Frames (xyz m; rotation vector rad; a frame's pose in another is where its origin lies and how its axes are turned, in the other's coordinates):
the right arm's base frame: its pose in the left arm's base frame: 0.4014 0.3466 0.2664 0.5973 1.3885 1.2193
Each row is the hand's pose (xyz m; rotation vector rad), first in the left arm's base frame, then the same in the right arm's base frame.
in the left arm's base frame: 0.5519 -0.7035 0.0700 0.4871 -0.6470 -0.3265
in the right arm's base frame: -0.8851 -0.5700 -0.2358 -0.4396 -2.3150 -0.9008
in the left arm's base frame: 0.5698 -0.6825 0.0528 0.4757 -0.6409 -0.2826
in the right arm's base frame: -0.8638 -0.5836 -0.2153 -0.4772 -2.2830 -0.8804
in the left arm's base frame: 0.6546 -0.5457 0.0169 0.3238 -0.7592 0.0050
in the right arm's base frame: -0.7481 -0.5943 -0.0983 -0.8753 -2.1593 -0.7464
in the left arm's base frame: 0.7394 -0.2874 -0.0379 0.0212 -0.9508 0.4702
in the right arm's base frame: -0.5173 -0.5815 0.0549 -1.5126 -1.8584 -0.5195
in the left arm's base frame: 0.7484 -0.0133 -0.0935 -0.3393 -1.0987 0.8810
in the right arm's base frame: -0.2545 -0.5425 0.1427 -2.0645 -1.4444 -0.3317
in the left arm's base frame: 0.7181 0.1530 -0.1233 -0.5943 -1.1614 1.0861
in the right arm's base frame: -0.0882 -0.5051 0.1634 -2.3541 -1.1472 -0.2616
